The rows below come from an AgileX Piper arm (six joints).
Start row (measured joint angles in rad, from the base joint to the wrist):
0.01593 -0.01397 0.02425 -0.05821 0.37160 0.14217
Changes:
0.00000 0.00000 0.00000 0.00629 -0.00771 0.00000
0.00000 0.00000 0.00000 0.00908 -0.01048 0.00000
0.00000 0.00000 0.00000 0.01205 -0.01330 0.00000
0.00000 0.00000 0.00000 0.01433 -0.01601 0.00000
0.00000 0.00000 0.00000 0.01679 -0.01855 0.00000
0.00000 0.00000 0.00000 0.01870 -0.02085 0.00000
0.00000 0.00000 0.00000 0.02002 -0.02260 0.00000
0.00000 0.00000 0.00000 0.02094 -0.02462 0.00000
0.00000 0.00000 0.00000 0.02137 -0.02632 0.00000
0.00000 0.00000 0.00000 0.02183 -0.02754 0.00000
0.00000 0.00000 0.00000 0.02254 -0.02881 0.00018
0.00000 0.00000 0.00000 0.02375 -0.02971 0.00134
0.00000 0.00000 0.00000 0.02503 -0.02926 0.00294
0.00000 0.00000 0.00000 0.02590 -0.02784 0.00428
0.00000 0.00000 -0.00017 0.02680 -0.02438 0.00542
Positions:
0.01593 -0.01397 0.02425 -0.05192 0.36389 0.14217
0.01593 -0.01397 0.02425 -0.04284 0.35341 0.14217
0.01593 -0.01397 0.02425 -0.03079 0.34011 0.14217
0.01593 -0.01397 0.02425 -0.01646 0.32410 0.14217
0.01593 -0.01397 0.02425 0.00033 0.30555 0.14217
0.01593 -0.01397 0.02425 0.01903 0.28470 0.14217
0.01593 -0.01397 0.02425 0.03905 0.26210 0.14217
0.01593 -0.01397 0.02425 0.05999 0.23748 0.14217
0.01593 -0.01397 0.02425 0.08136 0.21116 0.14217
0.01593 -0.01397 0.02425 0.10319 0.18362 0.14217
0.01593 -0.01397 0.02425 0.12573 0.15481 0.14235
0.01593 -0.01397 0.02425 0.14948 0.12510 0.14369
0.01593 -0.01397 0.02425 0.17451 0.09584 0.14663
0.01593 -0.01397 0.02425 0.20041 0.06800 0.15091
0.01593 -0.01397 0.02408 0.22721 0.04362 0.15633

